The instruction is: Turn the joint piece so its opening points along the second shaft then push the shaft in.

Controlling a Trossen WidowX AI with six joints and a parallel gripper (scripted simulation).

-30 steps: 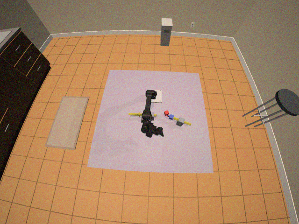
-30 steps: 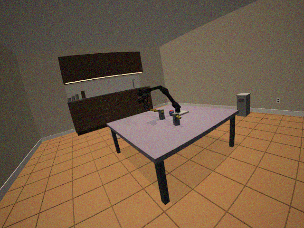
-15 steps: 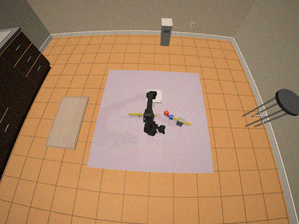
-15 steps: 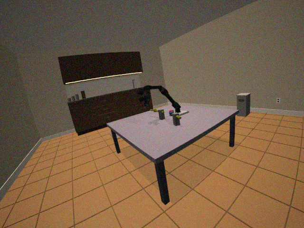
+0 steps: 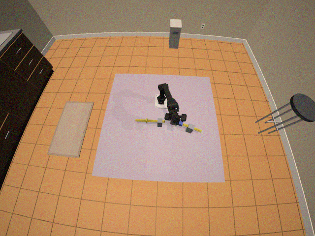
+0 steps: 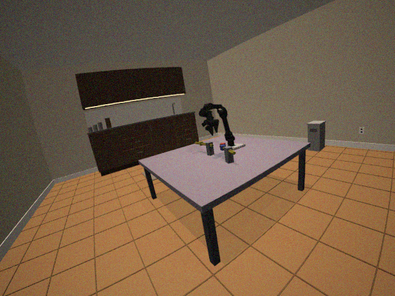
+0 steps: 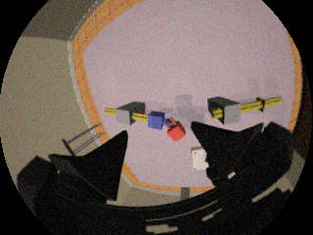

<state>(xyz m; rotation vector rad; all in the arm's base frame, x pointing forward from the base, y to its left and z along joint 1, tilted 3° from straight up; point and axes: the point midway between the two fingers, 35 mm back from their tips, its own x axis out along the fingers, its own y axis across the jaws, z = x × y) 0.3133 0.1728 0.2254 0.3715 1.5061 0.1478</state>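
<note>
My gripper tip is 120 mm above the red square joint piece, 70 mm past it and 10 mm to the left of it.
</note>
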